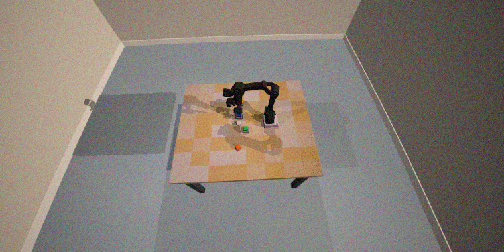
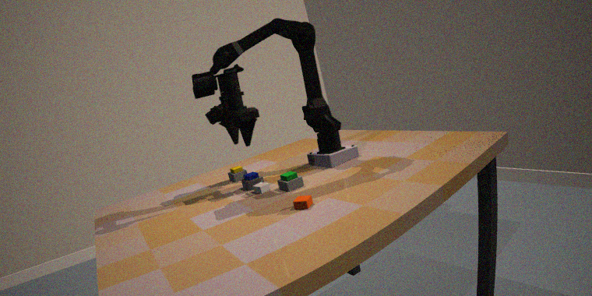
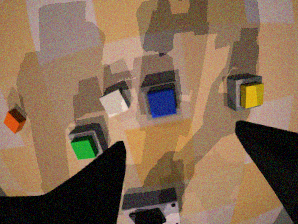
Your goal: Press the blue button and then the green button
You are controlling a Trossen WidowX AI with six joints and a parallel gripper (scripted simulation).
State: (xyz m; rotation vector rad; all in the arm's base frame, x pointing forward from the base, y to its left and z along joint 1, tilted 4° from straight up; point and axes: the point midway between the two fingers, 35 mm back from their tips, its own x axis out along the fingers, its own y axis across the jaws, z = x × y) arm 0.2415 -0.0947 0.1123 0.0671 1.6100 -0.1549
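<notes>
My gripper tip is 9 cm above the blue button. From my gripper tip the other things lie so: yellow button: 13 cm to the right, 9 cm below, 3 cm behind; then green button: 14 cm to the left, 10 cm below, 3 cm behind; then grey block: 11 cm below, 7 cm to the left, 2 cm ahead.
</notes>
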